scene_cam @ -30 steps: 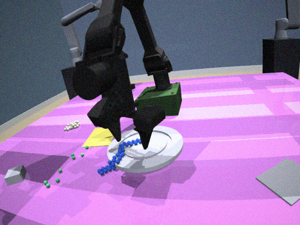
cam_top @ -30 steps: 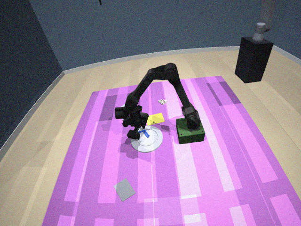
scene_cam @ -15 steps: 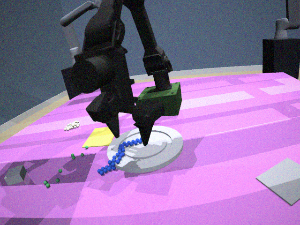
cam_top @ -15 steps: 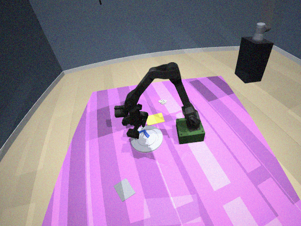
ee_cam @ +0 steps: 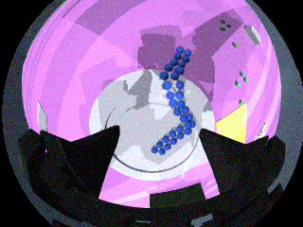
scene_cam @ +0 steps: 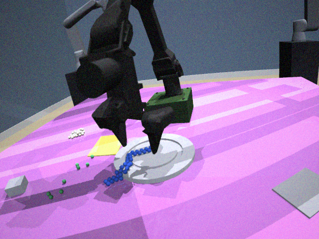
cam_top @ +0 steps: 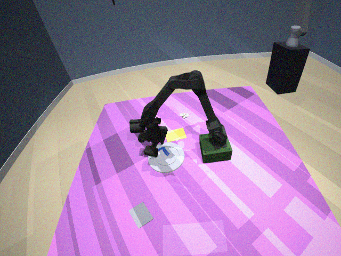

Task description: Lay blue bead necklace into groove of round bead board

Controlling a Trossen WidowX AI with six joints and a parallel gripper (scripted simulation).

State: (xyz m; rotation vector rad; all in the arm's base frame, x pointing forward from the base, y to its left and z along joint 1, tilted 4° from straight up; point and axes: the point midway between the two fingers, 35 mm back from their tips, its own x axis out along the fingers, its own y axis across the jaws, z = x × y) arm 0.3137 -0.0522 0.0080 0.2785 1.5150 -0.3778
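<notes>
My gripper tip is 30 mm past the round white bead board, 20 mm to the right of it and 30 mm above it. Also, from my gripper tip: yellow sheet 100 mm behind, 140 mm to the right, 40 mm below; grey tile 110 mm ahead, 330 mm to the left, 40 mm below; cube 120 mm ahead, 310 mm to the right, 30 mm below.
</notes>
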